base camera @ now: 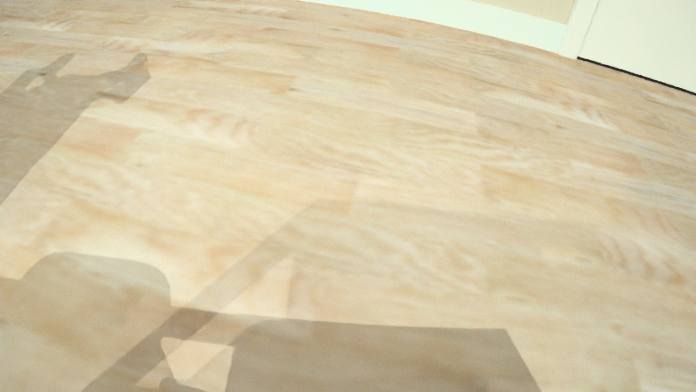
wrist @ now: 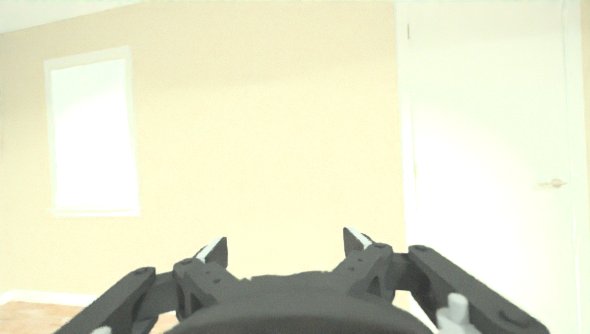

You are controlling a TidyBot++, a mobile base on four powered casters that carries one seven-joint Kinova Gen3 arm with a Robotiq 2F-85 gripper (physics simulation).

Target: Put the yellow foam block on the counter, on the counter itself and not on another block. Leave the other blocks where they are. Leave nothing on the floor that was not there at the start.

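Places are measured from the arm's base along level axes (x ahead, y left, z up), in metres.
Pixels of known places: gripper, fingertip midpoint: (wrist: 286, 244).
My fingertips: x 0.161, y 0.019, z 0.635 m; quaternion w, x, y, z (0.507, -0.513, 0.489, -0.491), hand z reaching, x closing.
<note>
Behind a point stands the place of what it marks.
My gripper (wrist: 286, 244) @[x 0.161, y 0.019, z 0.635 m] is open, with its two fingers wide apart in the lower middle of the wrist view. Wall shows between the fingertips and no object is between them. The yellow foam block, the other blocks and the counter do not show in the base camera view or the wrist view.
A beige wall (wrist: 265, 140) @[x 1.455, y 0.192, z 0.883 m] with a bright window (wrist: 90, 135) @[x 1.741, y 1.679, z 1.036 m] on the left and a white door (wrist: 480, 125) @[x 1.185, y -1.086, z 0.871 m] on the right faces the gripper. The wooden floor (base camera: 375, 150) @[x 0.618, y -0.066, z -0.397 m] carries shadows of the robot. A white baseboard (base camera: 450, 22) @[x 1.340, y -0.326, z -0.384 m] runs along its far edge.
</note>
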